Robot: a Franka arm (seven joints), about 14 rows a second.
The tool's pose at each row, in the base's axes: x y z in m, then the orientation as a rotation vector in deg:
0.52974, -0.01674, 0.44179, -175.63, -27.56, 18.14
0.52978, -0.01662, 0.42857, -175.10, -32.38, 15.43
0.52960, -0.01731, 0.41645, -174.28, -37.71, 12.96
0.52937, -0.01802, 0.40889, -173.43, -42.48, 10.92
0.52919, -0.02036, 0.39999, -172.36, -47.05, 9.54
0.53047, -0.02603, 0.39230, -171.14, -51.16, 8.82
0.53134, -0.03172, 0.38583, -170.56, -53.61, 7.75
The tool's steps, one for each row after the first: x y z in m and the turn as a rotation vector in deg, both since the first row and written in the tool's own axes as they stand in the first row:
0.00267, 0.00061, 0.01293, -0.61, 1.63, -3.11
0.00466, 0.00186, 0.02484, -1.24, 3.09, -6.56
0.00571, 0.00287, 0.03230, -1.85, 4.27, -9.66
0.00658, 0.00552, 0.04107, -2.31, 5.04, -12.66
0.00754, 0.01172, 0.04839, -2.57, 5.40, -15.41
0.00788, 0.01774, 0.05460, -2.94, 6.01, -17.01

